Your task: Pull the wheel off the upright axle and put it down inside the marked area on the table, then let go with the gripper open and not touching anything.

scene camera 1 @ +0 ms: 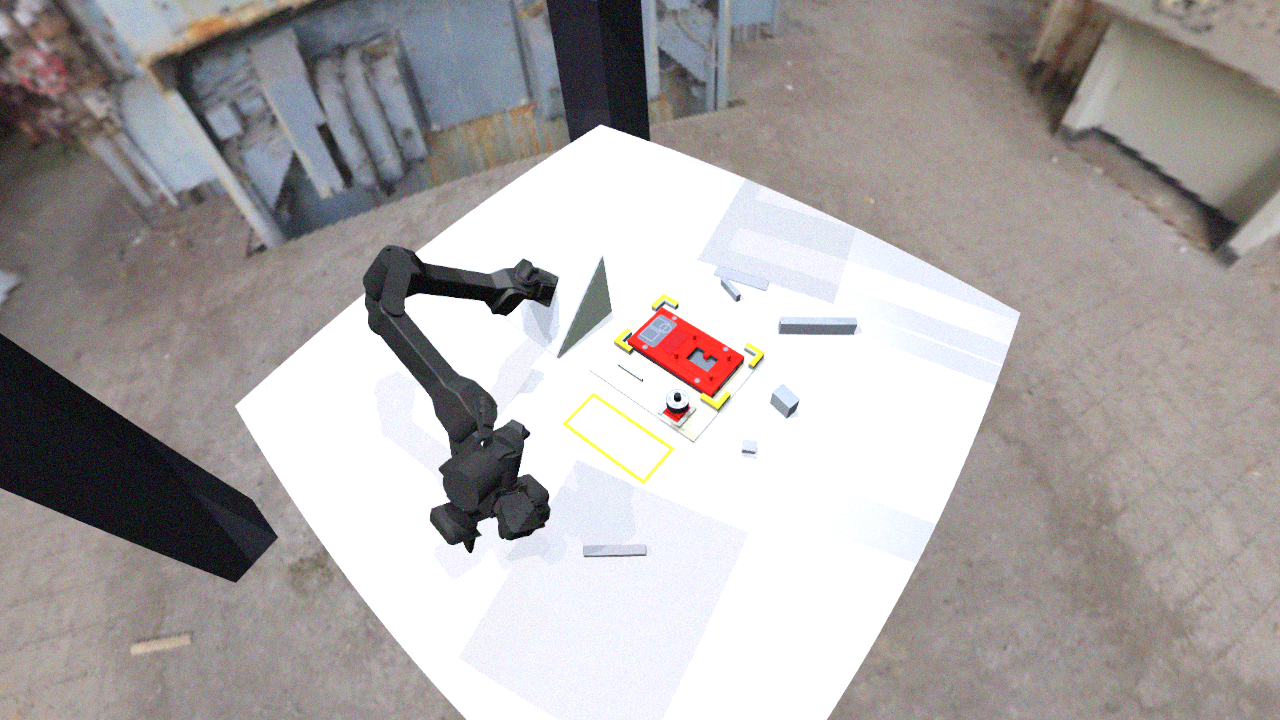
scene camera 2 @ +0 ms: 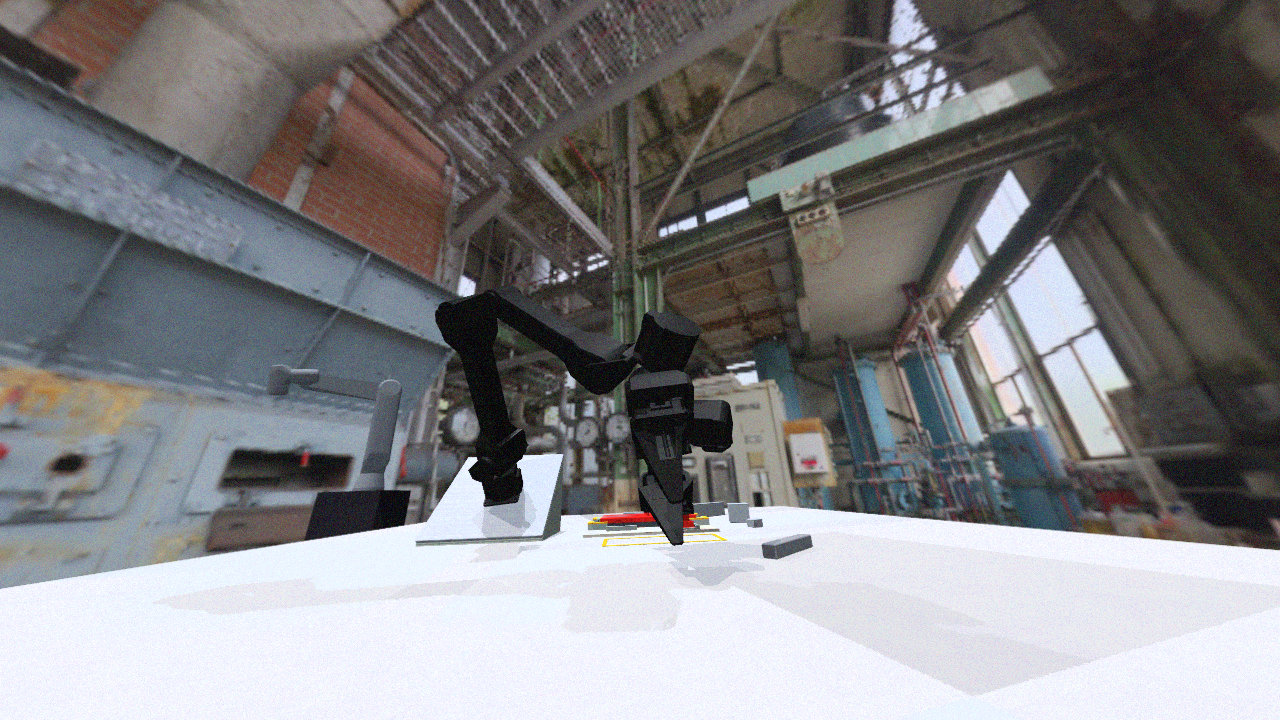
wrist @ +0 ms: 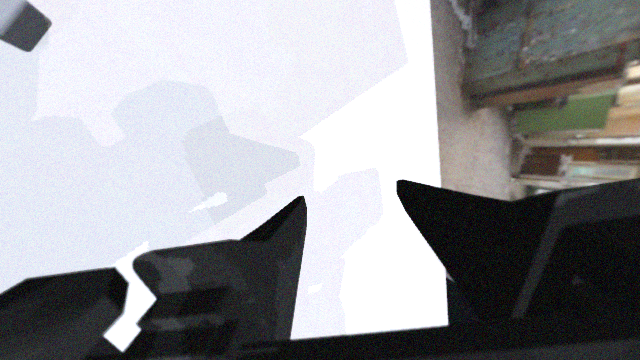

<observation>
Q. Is the gripper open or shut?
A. Open.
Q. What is the gripper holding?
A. Nothing.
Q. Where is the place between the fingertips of the gripper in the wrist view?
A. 349, 194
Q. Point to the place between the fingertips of the gripper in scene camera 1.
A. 485, 544
</observation>
